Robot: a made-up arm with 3 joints.
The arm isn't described. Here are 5 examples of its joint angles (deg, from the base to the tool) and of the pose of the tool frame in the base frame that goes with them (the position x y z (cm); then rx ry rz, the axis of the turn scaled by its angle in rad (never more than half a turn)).
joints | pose
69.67 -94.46 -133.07 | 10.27 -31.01 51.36 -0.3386 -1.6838 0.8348
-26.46 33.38 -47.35 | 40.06 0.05 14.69 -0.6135 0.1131 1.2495
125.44 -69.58 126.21 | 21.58 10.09 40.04 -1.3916 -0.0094 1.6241
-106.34 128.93 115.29 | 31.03 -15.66 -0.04 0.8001 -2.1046 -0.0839
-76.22 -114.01 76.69 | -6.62 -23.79 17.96 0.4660 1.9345 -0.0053
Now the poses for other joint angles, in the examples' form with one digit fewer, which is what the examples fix.
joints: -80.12 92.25 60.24
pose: 7.8 -22.1 22.8 -0.548 -1.521 0.268
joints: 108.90 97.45 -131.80
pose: -26.3 -26.1 -20.5 0.864 1.475 0.298
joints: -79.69 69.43 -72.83
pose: 17.8 40.2 9.2 -1.593 -0.095 2.238
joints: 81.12 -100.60 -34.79
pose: 9.2 -29.4 -0.3 0.951 -1.520 -0.586
